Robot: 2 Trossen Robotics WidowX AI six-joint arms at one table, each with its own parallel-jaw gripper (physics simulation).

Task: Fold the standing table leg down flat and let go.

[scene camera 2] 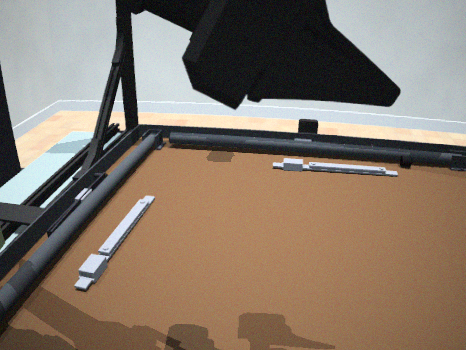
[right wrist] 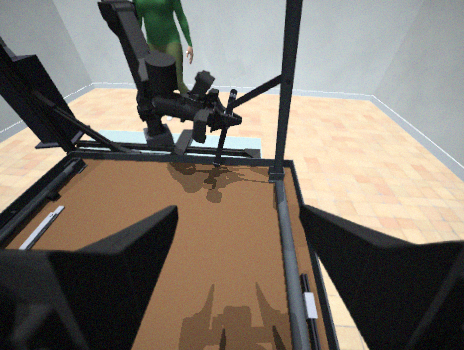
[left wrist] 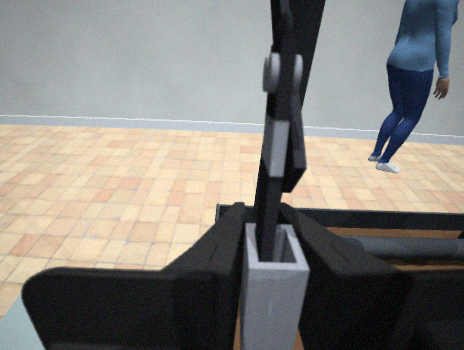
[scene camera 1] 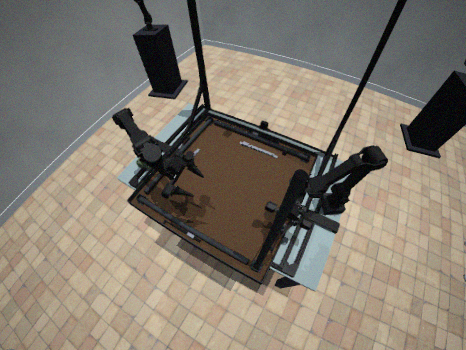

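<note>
The black standing leg (scene camera 1: 282, 220) (right wrist: 287, 85) rises at the near right table corner in scene camera 1; part of it shows in the left wrist view (left wrist: 311, 30). Its hinged brace (left wrist: 272, 305) (right wrist: 221, 145) is bent at a joint; the lower part is a grey channel. My left gripper (left wrist: 259, 211) (right wrist: 241, 120) is shut on this channel, below the joint, with one finger on each side. My right gripper (scene camera 1: 197, 184) (right wrist: 240, 211) is open and empty above the left part of the table, away from the leg. The left fingertips are hard to make out in scene camera 1.
Other tall dark posts (scene camera 1: 198, 55) (scene camera 1: 365, 75) rise at two other corners. Dark tubes (scene camera 1: 192, 227) (scene camera 2: 250, 144) lie along the table's edges. Pale latch bars (scene camera 1: 258, 149) (scene camera 2: 125, 225) lie on the brown underside (scene camera 1: 225, 170). Dark pedestals (scene camera 1: 159, 60) (scene camera 1: 435, 115) stand beyond.
</note>
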